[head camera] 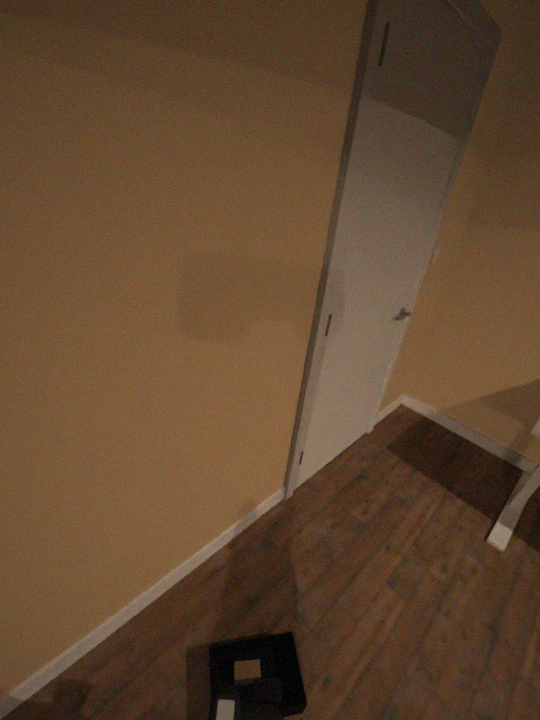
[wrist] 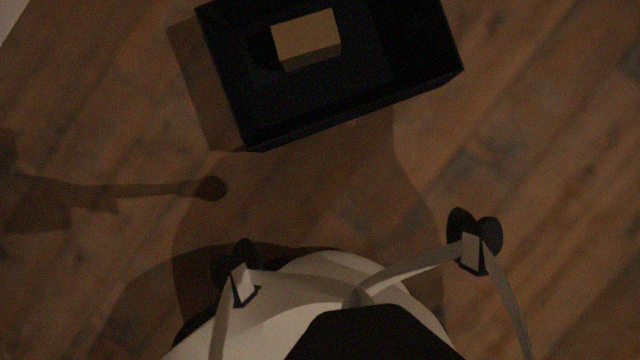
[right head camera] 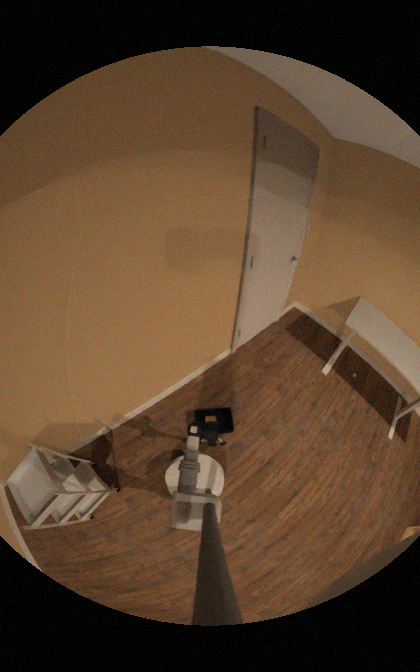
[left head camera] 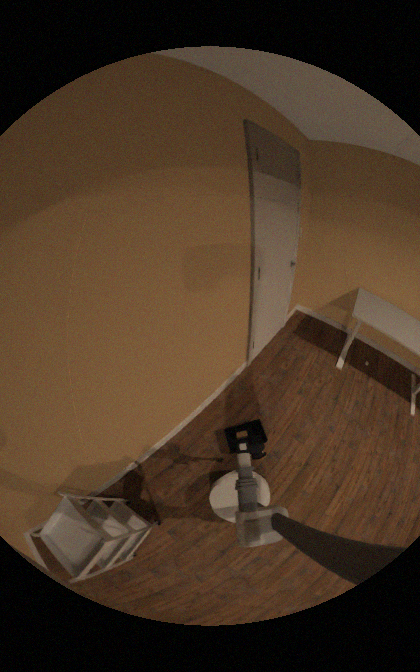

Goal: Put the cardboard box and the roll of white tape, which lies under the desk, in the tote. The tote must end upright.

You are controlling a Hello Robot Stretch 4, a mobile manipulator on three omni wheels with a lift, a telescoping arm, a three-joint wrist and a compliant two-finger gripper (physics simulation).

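Places are measured from the robot's base along level axes (x right, y back, z down), in centimetres.
Pixels of known places: gripper, fingertip midpoint: [wrist: 351,244] [left head camera: 251,456].
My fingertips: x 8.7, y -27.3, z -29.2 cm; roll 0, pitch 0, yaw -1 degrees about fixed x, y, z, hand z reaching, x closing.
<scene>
Ahead of a thing's pixels: the offset from my fingertips to its top centre. Level surfaces: height alone.
The black tote {dx +0.4, dy -21.7, dz +22.0 cm} [head camera: 284,657] [left head camera: 257,430] [right head camera: 226,420] [wrist: 235,100] stands upright on the floor near the wall. The brown cardboard box {dx -2.5, dy -24.0, dz +25.7 cm} [head camera: 247,669] [left head camera: 242,434] [right head camera: 210,419] [wrist: 306,37] lies inside it, on its bottom. My gripper [right head camera: 212,442] [wrist: 351,244] is open, its fingers wide apart with nothing between them. It hangs outside the tote, on the side toward my white round base. A small pale spot under the desk, which looks like the roll of white tape {dx +169.0, dy -74.4, dz +29.6 cm} [left head camera: 366,363] [right head camera: 354,375], lies on the floor, far to the right of the tote.
The white desk {dz -40.0 cm} [left head camera: 387,317] [right head camera: 380,340] stands along the right wall; one desk leg [head camera: 505,517] shows at the head view's right edge. A white shelf cart [left head camera: 70,535] [right head camera: 32,485] stands at the lower left by the wall. A closed door [head camera: 366,261] is behind the tote.
</scene>
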